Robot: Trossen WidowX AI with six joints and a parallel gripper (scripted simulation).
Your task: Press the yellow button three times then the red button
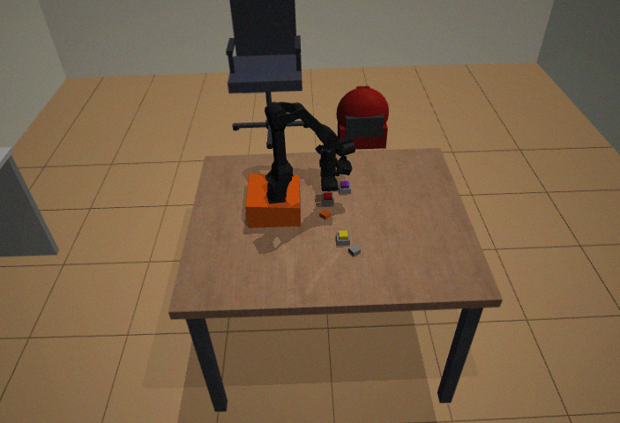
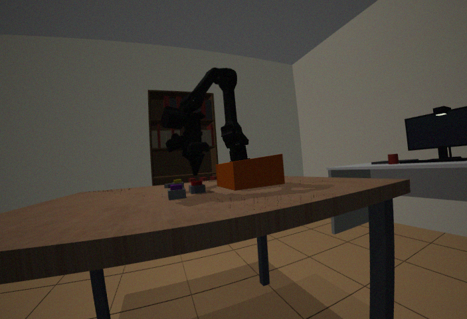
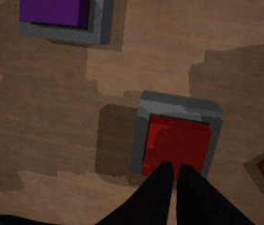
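My gripper tip is now 3 cm above the red button. Round my gripper tip: small orange block 8 cm to the right, 5 cm below, 4 cm behind; then purple button 9 cm ahead, 6 cm to the left, 3 cm below; then yellow button 23 cm to the right, 3 cm below, 1 cm behind.
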